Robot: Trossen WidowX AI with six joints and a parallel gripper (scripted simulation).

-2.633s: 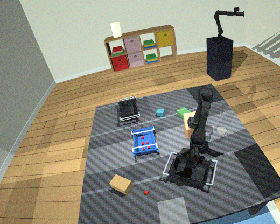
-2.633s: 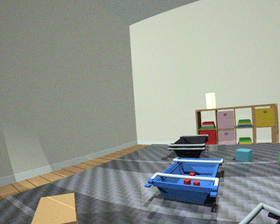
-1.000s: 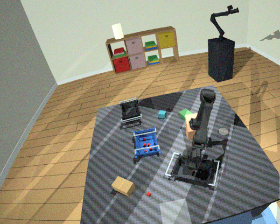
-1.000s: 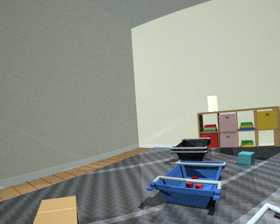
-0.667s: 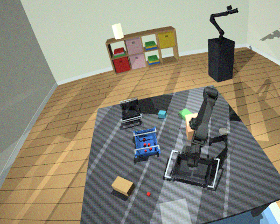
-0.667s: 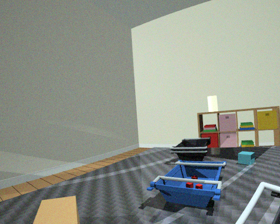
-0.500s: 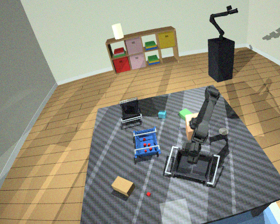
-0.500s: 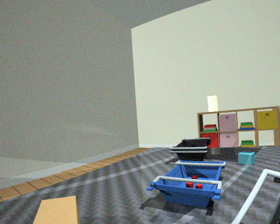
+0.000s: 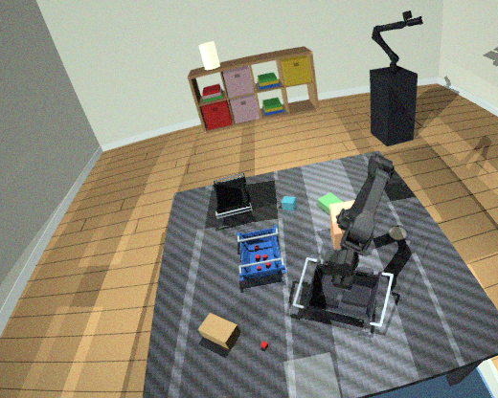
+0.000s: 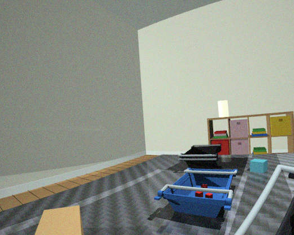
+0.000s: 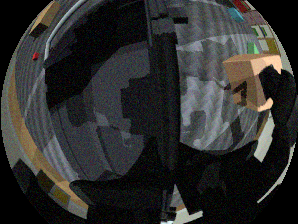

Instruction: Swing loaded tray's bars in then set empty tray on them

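The dark tray lies 60 mm to the left of my gripper tip and 40 mm ahead of it. The rest, counted from my gripper tip: flat tan block: 490 mm ahead, 70 mm below, 20 mm to the left; green block: 470 mm to the right, 130 mm behind, 80 mm below; small red cube: 350 mm ahead, 110 mm to the left, 90 mm below.
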